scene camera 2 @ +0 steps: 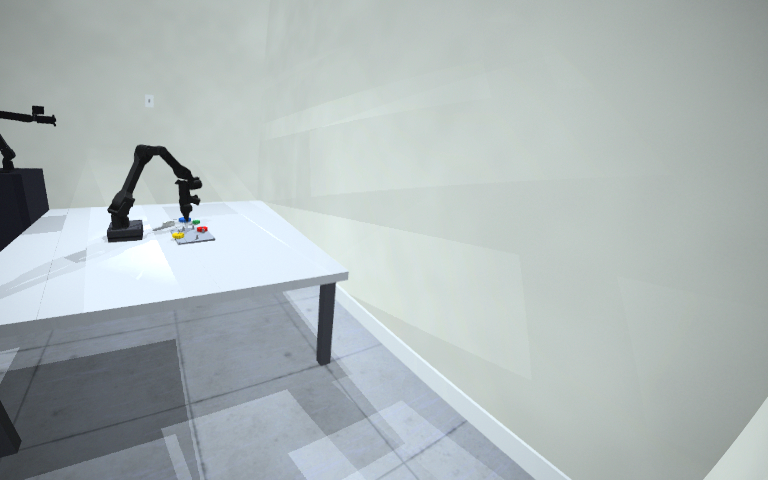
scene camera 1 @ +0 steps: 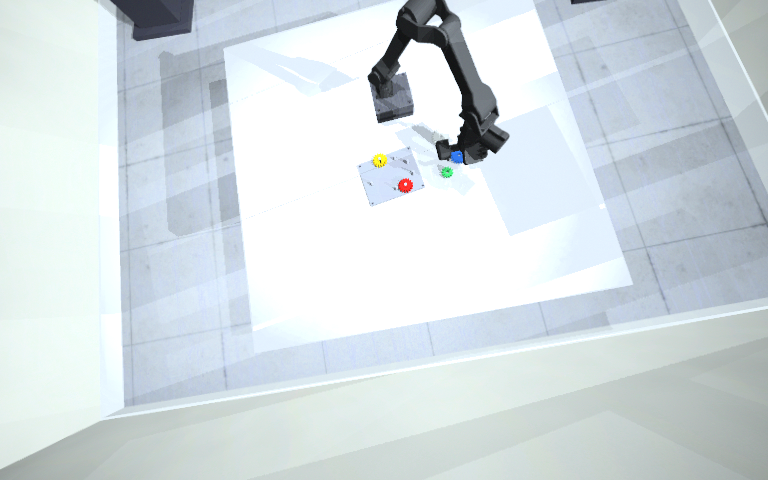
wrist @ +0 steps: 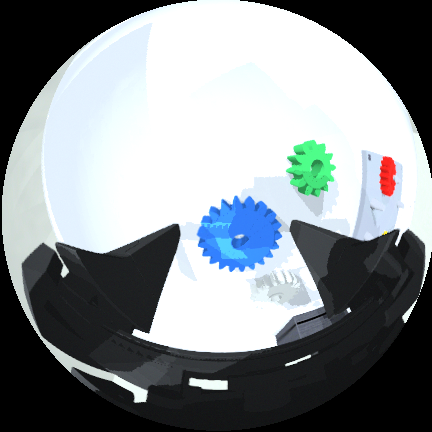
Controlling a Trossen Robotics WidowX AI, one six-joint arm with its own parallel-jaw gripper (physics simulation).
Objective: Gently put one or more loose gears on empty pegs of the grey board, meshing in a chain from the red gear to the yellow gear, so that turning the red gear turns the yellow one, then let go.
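Seen in the pictures: gripper, fingertip midpoint: point(scene camera 2: 186, 219) point(scene camera 1: 460, 157) point(wrist: 236, 227); arm's base at its link origin: point(scene camera 2: 120, 226) point(scene camera 1: 384, 90).
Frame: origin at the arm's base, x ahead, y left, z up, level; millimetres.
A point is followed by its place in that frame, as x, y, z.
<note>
The grey board point(scene camera 1: 385, 194) {385, -18, -48} point(scene camera 2: 199, 240) {352, -92, -48} point(wrist: 369, 185) {331, 108, -48} bears the red gear point(scene camera 1: 405, 185) {365, 57, -27} point(scene camera 2: 202, 229) point(wrist: 386, 176) {353, 82, -35}, the yellow gear point(scene camera 1: 380, 160) {260, -29, -30} point(scene camera 2: 178, 235) {257, -51, -34} point(wrist: 385, 233) and several bare pegs. The red and yellow gears stand apart. The blue gear point(scene camera 1: 457, 157) {271, 250, -38} point(scene camera 2: 182, 219) {249, 237, -39} point(wrist: 262, 235) {266, 242, -39}, the smaller green gear point(scene camera 1: 446, 172) {328, 206, -38} point(scene camera 2: 195, 221) {319, 193, -39} point(wrist: 304, 175) {314, 221, -39} and a white gear point(scene camera 1: 436, 136) {180, 183, -41} point(wrist: 287, 291) {191, 185, -41} are off the board. My gripper point(scene camera 1: 458, 153) {268, 262, -45} point(scene camera 2: 186, 218) {268, 262, -45} point(wrist: 236, 227) {268, 262, -45} is open and points down, its fingers on either side of the blue gear in the wrist view. Exact fingertip height is unclear.
The arm's dark base point(scene camera 1: 391, 101) {51, 25, 1} point(scene camera 2: 125, 230) {30, -43, -4} point(wrist: 305, 327) {76, 88, -21} stands near the board and the white gear. The white table point(scene camera 1: 339, 271) {659, -201, -56} point(scene camera 2: 254, 254) {586, -280, -56} carries everything. Another dark arm point(scene camera 2: 16, 116) stands beyond the table at the left of scene camera 2's view.
</note>
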